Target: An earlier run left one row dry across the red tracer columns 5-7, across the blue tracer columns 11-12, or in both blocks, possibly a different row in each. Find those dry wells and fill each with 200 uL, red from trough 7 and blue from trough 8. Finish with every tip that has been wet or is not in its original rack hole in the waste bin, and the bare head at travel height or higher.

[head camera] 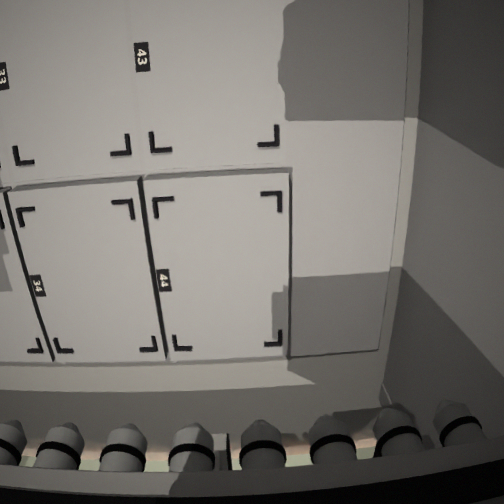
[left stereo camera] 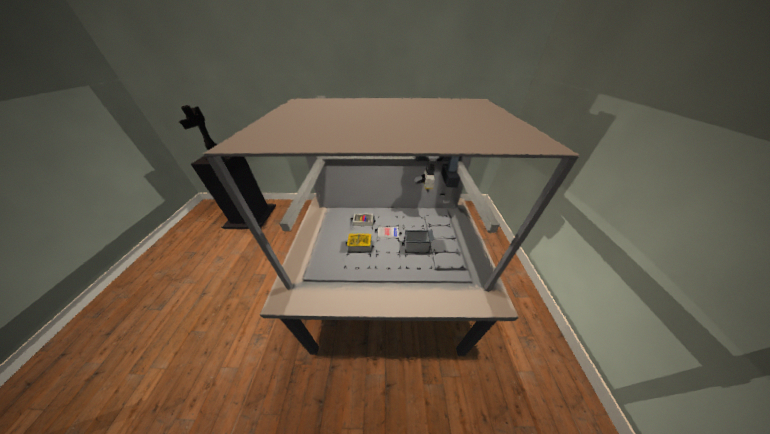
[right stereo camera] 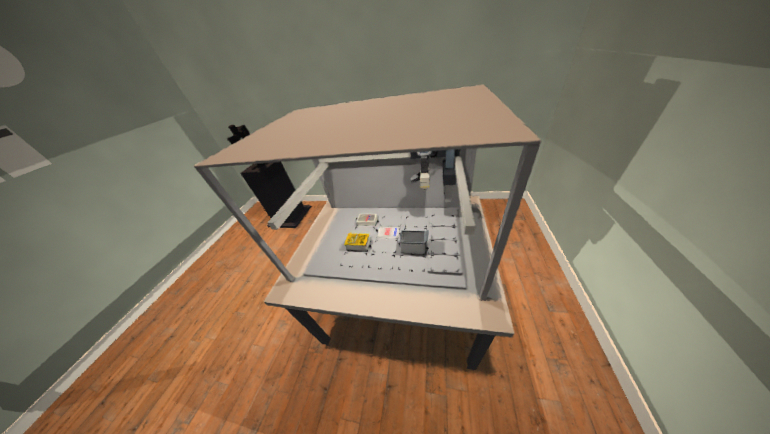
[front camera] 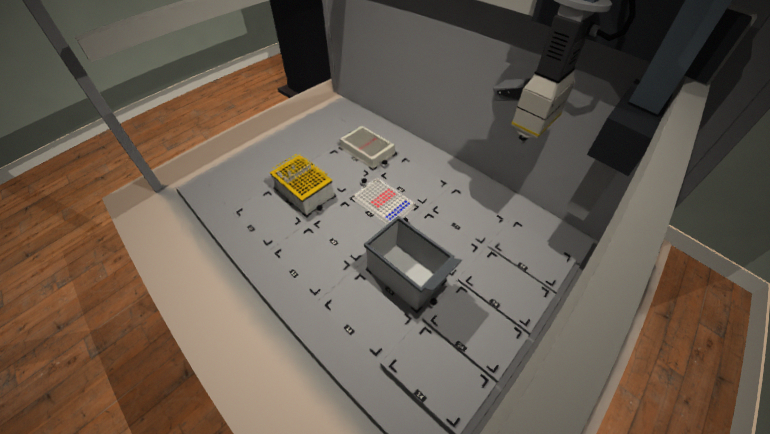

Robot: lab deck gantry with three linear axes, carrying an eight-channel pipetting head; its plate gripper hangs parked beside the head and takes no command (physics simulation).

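Note:
The pipetting head (front camera: 539, 107) (left stereo camera: 429, 180) (right stereo camera: 424, 180) hangs high over the back right of the deck. Its nozzles (head camera: 262, 445) show no tips in the head camera. The well plate (front camera: 362, 198) (left stereo camera: 380, 231) (right stereo camera: 381, 231) holds a red block and a blue block; single dry wells are too small to tell. The white trough holder (front camera: 366, 144) (left stereo camera: 362, 219) (right stereo camera: 366, 219) stands behind it. The yellow tip rack (front camera: 315, 186) (left stereo camera: 359, 242) (right stereo camera: 357, 242) stands left, with clear tips in part of it. The grey waste bin (front camera: 396, 274) (left stereo camera: 417, 242) (right stereo camera: 413, 243) stands right of the plate. The plate gripper's fingers cannot be made out.
A dark block (front camera: 620, 129) hangs on a blue-grey column (front camera: 674, 59) to the right of the head. Numbered, corner-marked deck positions run to the right, with raised panels (head camera: 220, 270) at the right edge. The back wall (front camera: 420, 80) and side wall bound the deck.

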